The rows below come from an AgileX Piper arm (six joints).
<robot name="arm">
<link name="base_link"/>
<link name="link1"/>
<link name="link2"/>
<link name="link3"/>
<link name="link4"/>
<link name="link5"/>
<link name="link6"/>
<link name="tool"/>
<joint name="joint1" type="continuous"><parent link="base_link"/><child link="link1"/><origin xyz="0 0 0.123"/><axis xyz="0 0 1"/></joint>
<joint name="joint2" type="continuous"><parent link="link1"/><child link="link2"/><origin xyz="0 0 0"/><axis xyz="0 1 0"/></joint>
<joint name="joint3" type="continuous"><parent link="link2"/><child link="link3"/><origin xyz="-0.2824 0 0.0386"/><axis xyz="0 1 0"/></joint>
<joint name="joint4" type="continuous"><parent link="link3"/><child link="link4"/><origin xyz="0.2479 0 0.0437"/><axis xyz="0.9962 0 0.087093"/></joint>
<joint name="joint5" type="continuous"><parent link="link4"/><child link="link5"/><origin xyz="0 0 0"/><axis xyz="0 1 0"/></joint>
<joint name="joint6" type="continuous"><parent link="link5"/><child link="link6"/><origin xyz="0.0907 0 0.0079"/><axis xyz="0.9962 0 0.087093"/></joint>
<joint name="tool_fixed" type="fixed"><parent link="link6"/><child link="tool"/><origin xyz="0 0 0" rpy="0 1.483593 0"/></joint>
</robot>
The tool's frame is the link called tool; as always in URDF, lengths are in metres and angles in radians. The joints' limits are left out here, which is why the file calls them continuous.
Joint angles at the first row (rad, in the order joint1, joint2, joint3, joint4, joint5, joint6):
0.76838 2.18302 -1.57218 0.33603 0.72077 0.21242
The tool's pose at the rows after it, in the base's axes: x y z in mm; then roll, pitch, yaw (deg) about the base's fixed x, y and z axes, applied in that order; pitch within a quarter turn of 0, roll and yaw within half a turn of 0:
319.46 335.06 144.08 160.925 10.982 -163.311
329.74 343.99 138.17 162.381 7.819 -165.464
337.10 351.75 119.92 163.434 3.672 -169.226
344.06 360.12 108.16 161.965 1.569 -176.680
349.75 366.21 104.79 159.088 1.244 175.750
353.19 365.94 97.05 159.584 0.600 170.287
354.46 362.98 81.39 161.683 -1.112 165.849
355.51 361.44 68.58 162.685 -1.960 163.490
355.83 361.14 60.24 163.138 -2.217 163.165
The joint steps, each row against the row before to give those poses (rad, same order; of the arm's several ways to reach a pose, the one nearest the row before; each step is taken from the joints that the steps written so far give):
-0.00001 0.03775 -0.08323 -0.04012 0.07162 0.05564
0.00001 0.07168 -0.11659 -0.03477 0.09159 0.08503
0.00000 0.08463 -0.09203 -0.00606 0.06286 0.08893
0.00000 0.05696 -0.06155 0.01819 -0.00827 0.12528
-0.00001 0.02001 -0.01979 0.01958 -0.05899 0.11437
-0.00082 0.01828 -0.00570 -0.02700 -0.02221 0.10720
-0.00302 0.03015 0.00002 -0.02227 0.00000 0.08897
-0.00255 0.02553 -0.00002 -0.00593 -0.01048 0.04062
-0.00066 0.01784 -0.00221 0.00001 -0.00734 0.00335

